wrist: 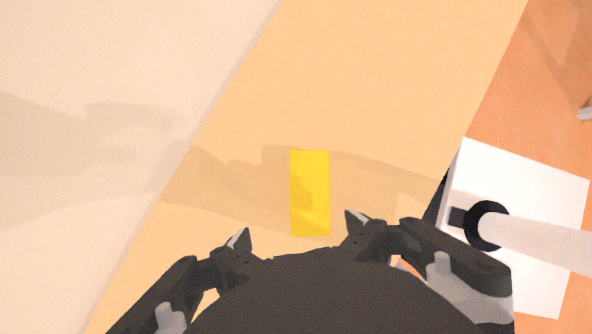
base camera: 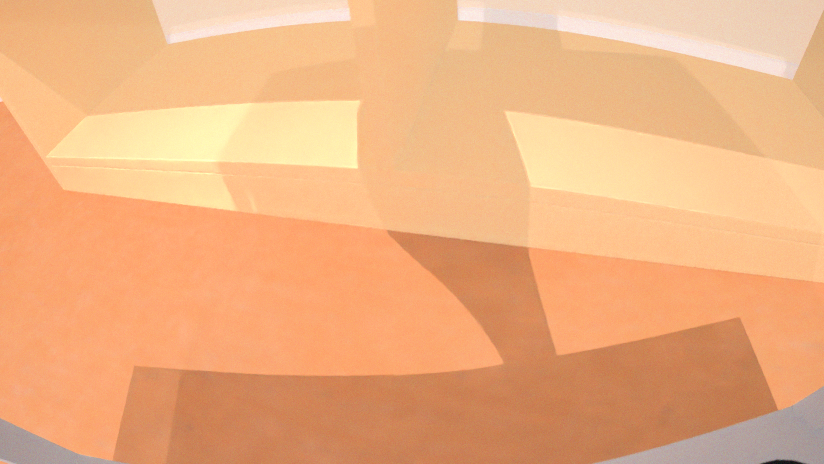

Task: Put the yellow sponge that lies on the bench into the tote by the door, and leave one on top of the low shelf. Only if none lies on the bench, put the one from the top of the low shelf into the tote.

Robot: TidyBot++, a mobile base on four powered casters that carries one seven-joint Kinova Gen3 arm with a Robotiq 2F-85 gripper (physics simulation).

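A yellow sponge [wrist: 310, 192] lies flat on a long, light wooden top [wrist: 370, 75] in the wrist view, with its long side running up and down the picture. The views do not show plainly whether this top is the bench or the low shelf. My gripper [wrist: 298, 228] is open and empty. Its fingertips stand apart at either side of the sponge's near end in the picture, and the sponge appears to lie below them. No sponge, tote or gripper shows in the base camera view.
A pale wall [wrist: 100, 60] runs along the wooden top's left side. At the right are my white base [wrist: 530, 172], a white tube [wrist: 540, 242] and the orange floor [wrist: 515, 100]. The base camera view shows a low wooden unit [base camera: 155, 135] with shadows across it.
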